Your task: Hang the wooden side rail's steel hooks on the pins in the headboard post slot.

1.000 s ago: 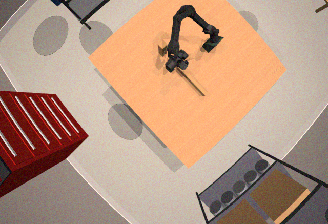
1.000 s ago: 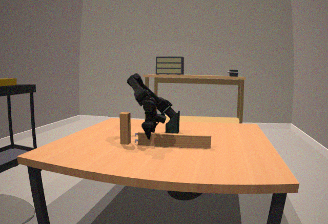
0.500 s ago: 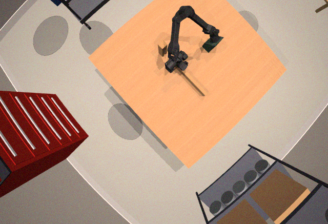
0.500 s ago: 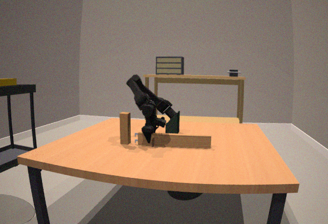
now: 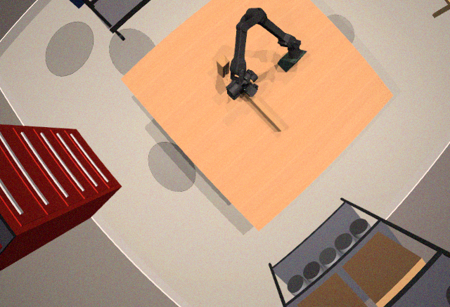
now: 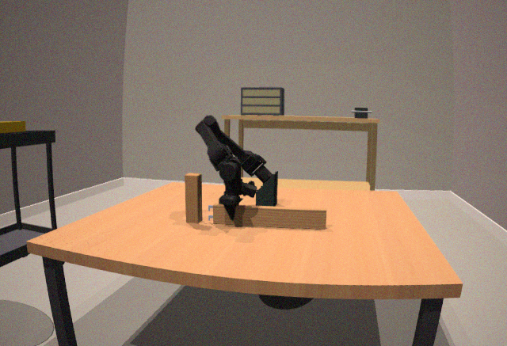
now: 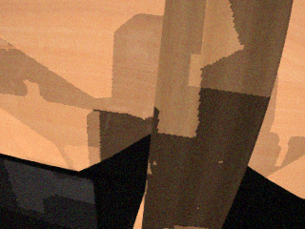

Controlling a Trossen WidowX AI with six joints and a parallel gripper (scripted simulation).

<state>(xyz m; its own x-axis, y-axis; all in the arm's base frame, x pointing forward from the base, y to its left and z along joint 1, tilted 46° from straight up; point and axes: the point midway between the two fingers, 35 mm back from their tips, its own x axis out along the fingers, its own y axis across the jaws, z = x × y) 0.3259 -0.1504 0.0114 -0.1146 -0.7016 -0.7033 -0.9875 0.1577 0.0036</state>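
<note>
My gripper tip is 150 mm to the left of the headboard post, 70 mm below it and 10 mm past it.
</note>
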